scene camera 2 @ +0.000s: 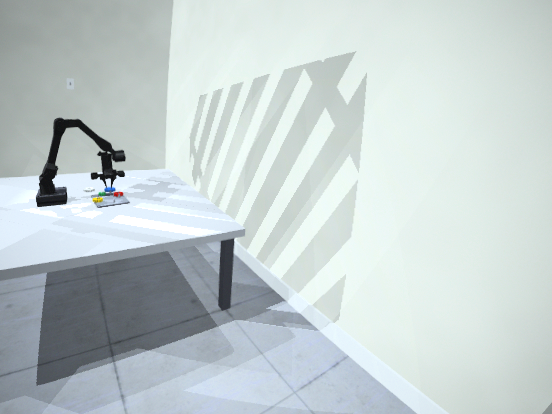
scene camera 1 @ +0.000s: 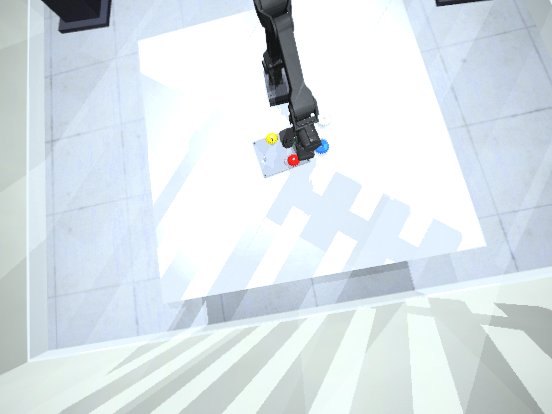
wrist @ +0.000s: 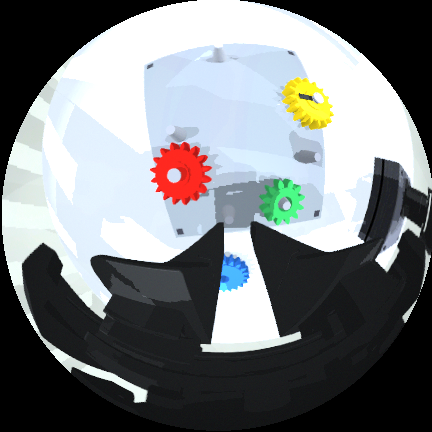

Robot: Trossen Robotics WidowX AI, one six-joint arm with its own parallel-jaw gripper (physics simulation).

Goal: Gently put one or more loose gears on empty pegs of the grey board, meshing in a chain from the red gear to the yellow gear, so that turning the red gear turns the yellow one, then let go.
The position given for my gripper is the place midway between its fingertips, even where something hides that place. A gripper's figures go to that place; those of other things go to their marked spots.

My gripper (wrist: 236, 227): 10 cm from the lens. A blue gear (wrist: 234, 272): 16 cm from the lens. A green gear (wrist: 286, 188): 11 cm from the lens. The marked spots on the blue gear and the green gear are 11 cm apart.
